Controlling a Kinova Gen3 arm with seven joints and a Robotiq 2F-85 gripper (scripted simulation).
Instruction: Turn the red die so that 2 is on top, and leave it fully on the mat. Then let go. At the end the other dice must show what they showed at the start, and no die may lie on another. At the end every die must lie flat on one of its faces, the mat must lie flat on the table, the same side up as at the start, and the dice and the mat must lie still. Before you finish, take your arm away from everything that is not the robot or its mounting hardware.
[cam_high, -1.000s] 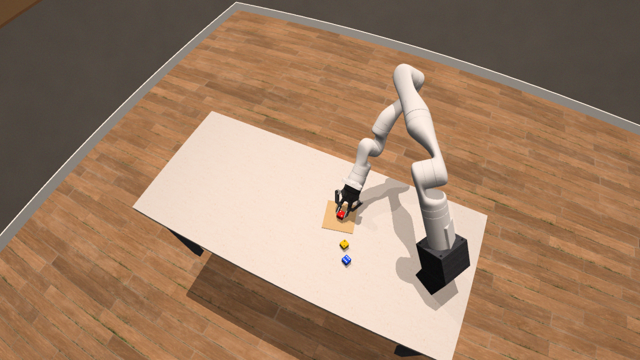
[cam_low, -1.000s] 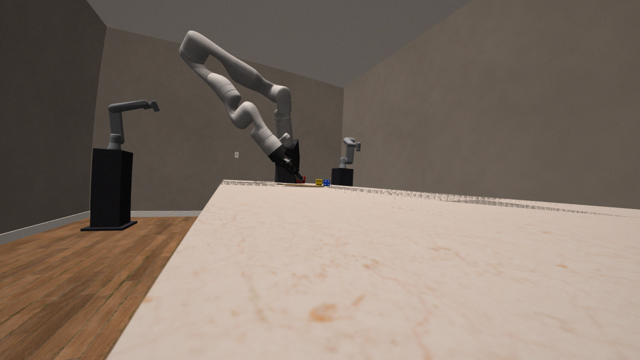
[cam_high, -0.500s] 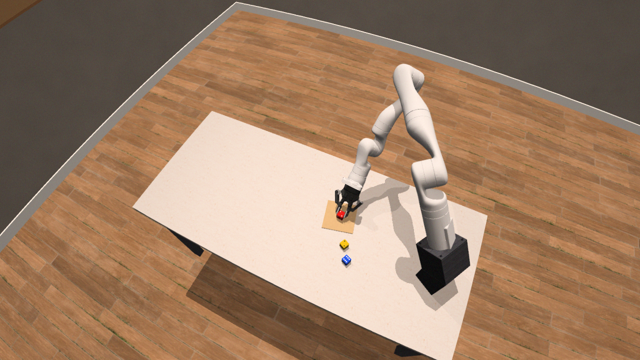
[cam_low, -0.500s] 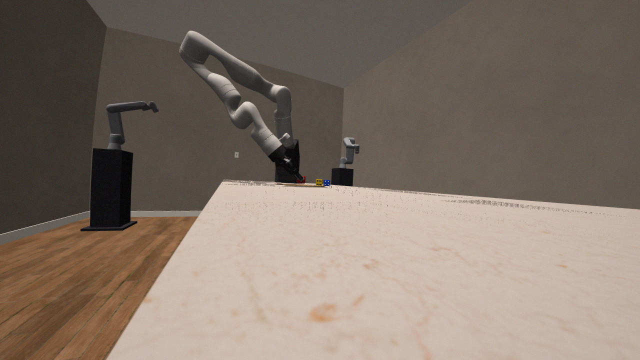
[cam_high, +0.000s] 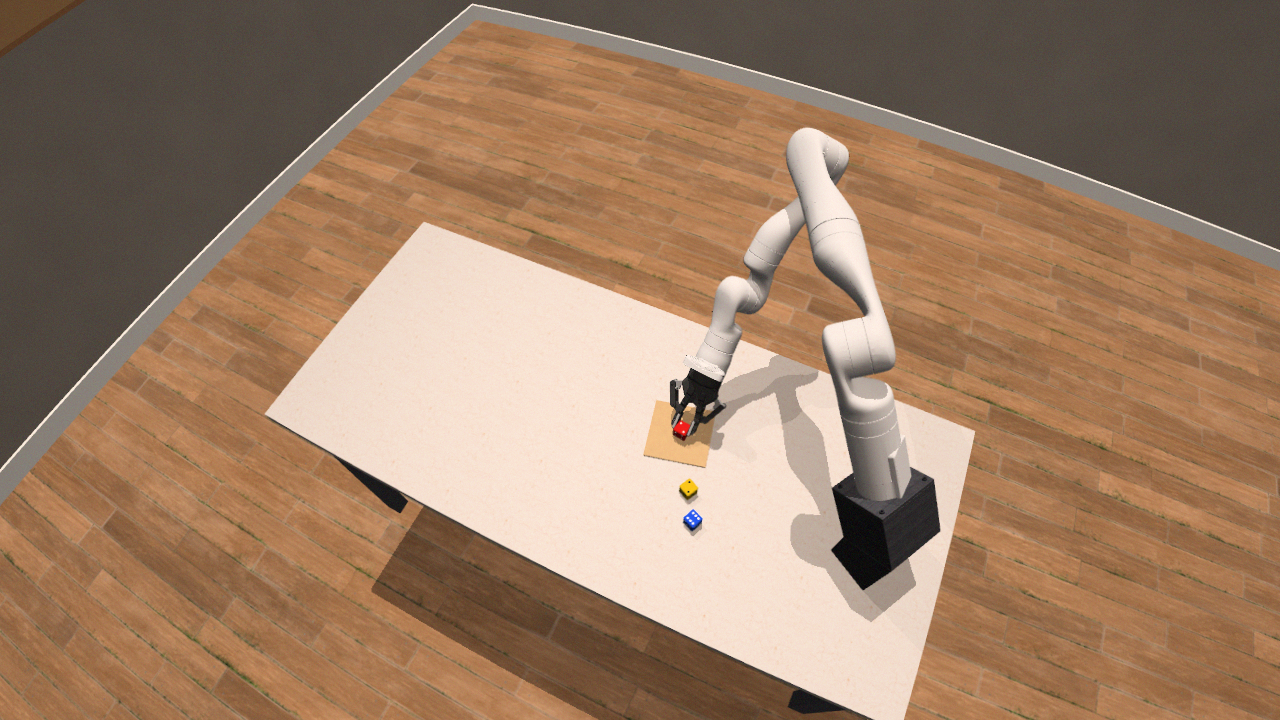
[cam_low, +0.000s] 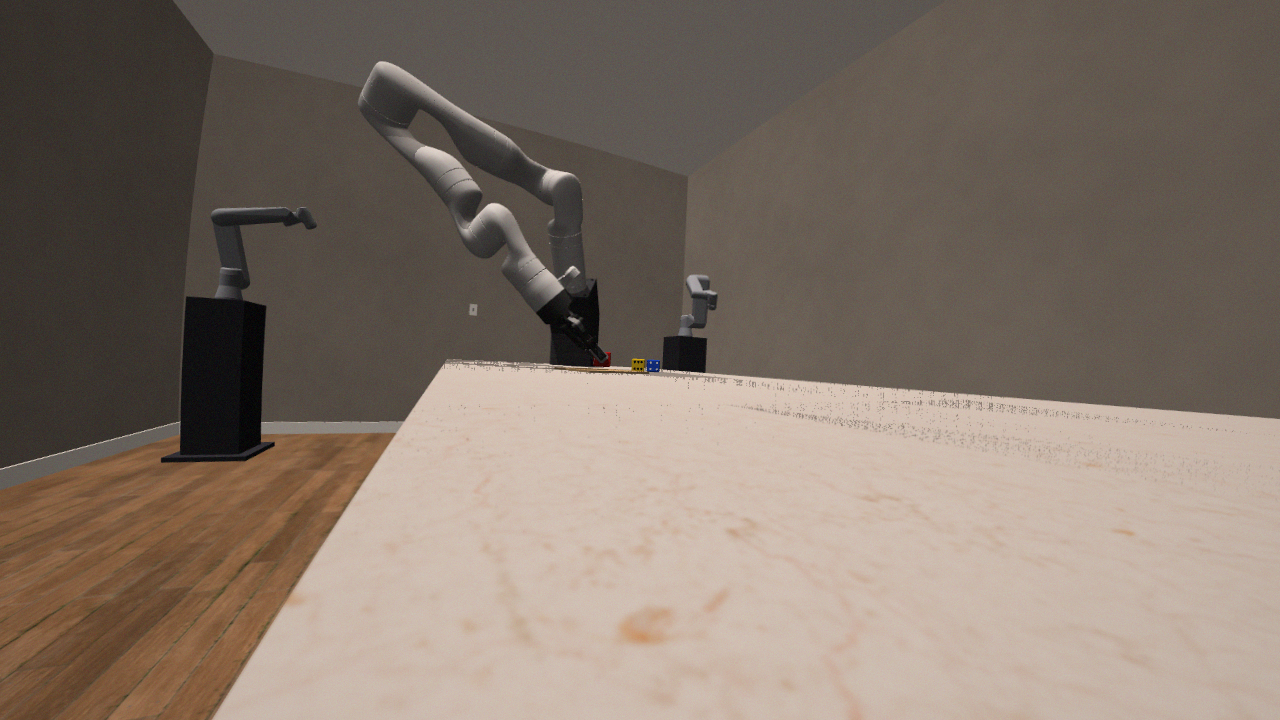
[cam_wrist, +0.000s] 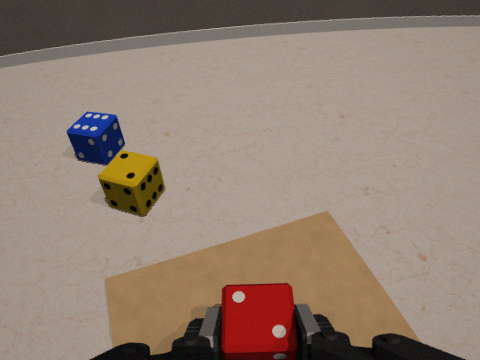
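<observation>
The tan mat is 10 mm to the left of my hand and 30 mm below it. The rest, counted from my hand: blue die: 100 mm behind, 190 mm to the left, 20 mm below; then yellow die: 70 mm behind, 130 mm to the left, 20 mm below; then red die: 10 mm to the left, 10 mm below.
</observation>
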